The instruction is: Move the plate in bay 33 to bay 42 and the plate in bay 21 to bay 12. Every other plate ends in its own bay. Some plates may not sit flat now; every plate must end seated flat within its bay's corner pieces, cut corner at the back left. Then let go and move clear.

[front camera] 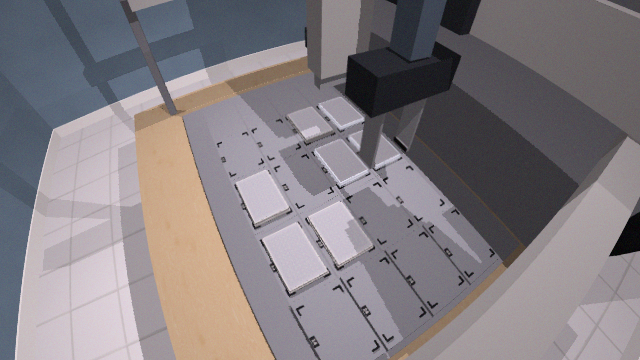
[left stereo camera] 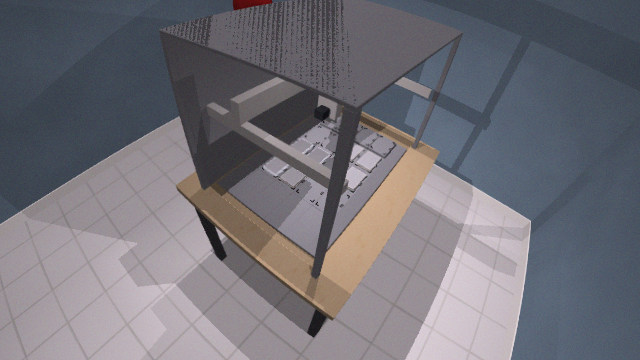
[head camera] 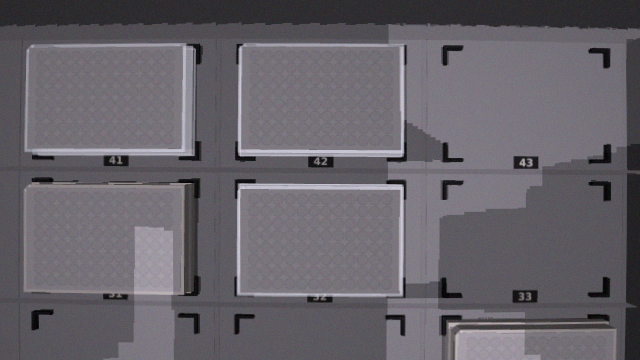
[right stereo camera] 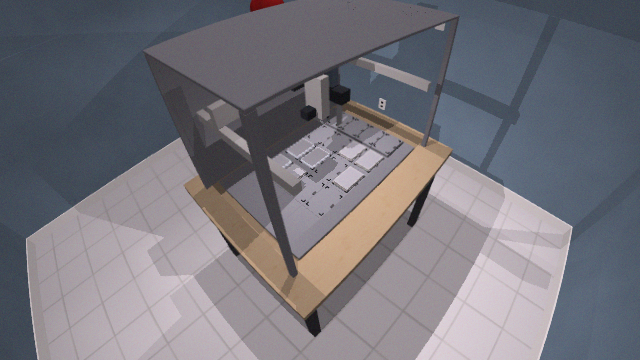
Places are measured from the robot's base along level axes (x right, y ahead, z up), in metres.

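Pixels of known places: gripper, fingertip midpoint: point(front camera: 384, 153) point(right stereo camera: 332, 121); robot's base, origin of the base link: point(front camera: 218, 144) point(right stereo camera: 321, 214).
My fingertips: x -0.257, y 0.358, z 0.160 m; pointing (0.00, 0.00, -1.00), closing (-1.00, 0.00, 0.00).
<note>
Ahead of a thing's pixels: the offset from my fingertips to its top centre. "spot": to the spot under its first point.
My gripper point(front camera: 387, 155) point(right stereo camera: 339, 121) is open and empty, its jaws hanging high above the deck toward the back; their exact bay is hard to tell. A clear-rimmed plate {dx -0.107, dy -0.130, dz -0.145 m} point(front camera: 381, 150) point(head camera: 321, 97) lies in bay 42, looking flat inside its corner pieces, cut corner at the back left. Bay 33 {spot: dx +0.005, dy +0.033, dz -0.160 m} point(head camera: 524, 245) holds no plate. A white plate {dx +0.214, dy -0.130, dz -0.145 m} point(front camera: 262, 196) point(right stereo camera: 348, 178) lies in bay 12 and looks flat in the front view. Bay 21 {spot: dx +0.111, dy -0.265, dz -0.160 m} point(front camera: 278, 145) holds no plate. The jaws partly cover the bay 42 plate in the front view and do not show in the head view.
Plates lie in bay 41 {spot: dx -0.107, dy -0.293, dz -0.145 m} point(head camera: 105, 97), bay 31 {spot: dx -0.022, dy -0.296, dz -0.145 m} point(head camera: 100, 210), bay 32 {spot: dx -0.001, dy -0.130, dz -0.145 m} point(head camera: 320, 240), bay 23 {spot: dx +0.109, dy +0.040, dz -0.146 m} point(front camera: 340, 233) point(head camera: 495, 345) and bay 13 {spot: dx +0.214, dy +0.041, dz -0.145 m} point(front camera: 295, 257). A pale column point(front camera: 332, 40) hangs behind the gripper's left side. A post point(front camera: 155, 70) stands at the deck's left corner.
</note>
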